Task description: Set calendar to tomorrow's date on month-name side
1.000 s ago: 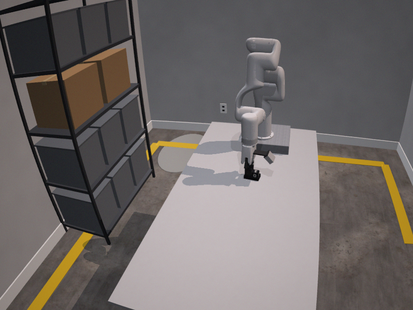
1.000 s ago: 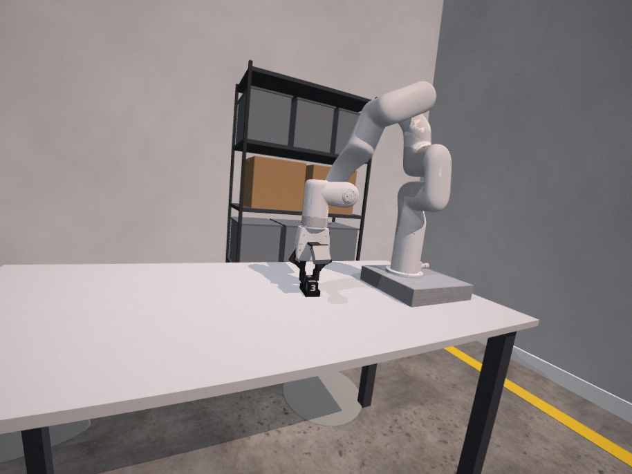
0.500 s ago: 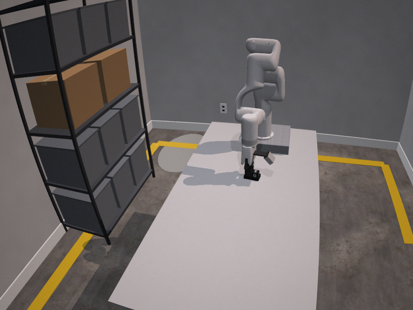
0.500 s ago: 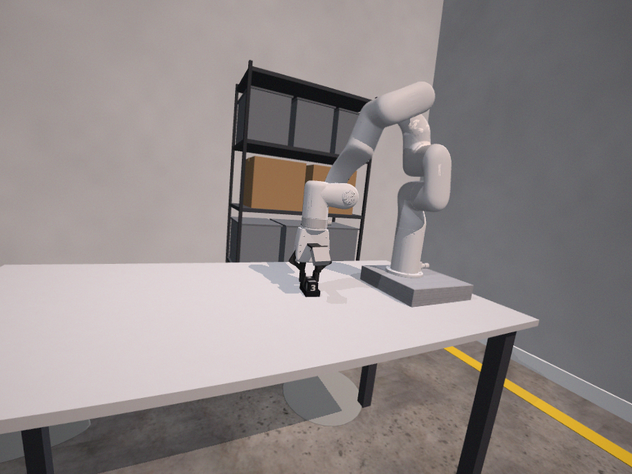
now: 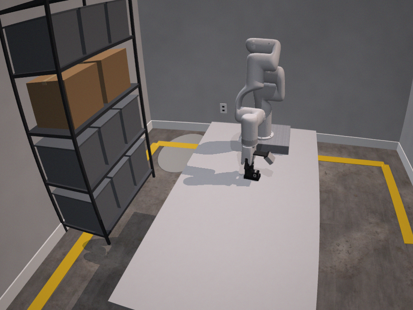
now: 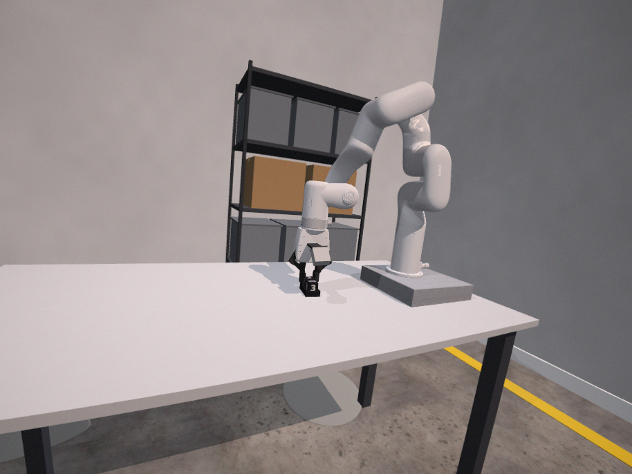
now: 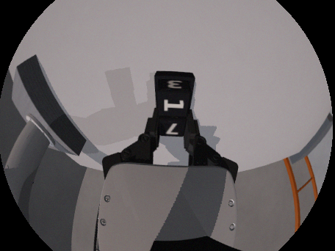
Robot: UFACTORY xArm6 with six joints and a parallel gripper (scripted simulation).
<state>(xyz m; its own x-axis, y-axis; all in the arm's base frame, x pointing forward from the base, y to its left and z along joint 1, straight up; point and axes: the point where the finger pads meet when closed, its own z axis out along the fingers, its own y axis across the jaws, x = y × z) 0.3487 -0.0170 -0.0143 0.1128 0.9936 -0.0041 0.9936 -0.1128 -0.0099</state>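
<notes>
My hand is 10 mm above the black cube.
</notes>
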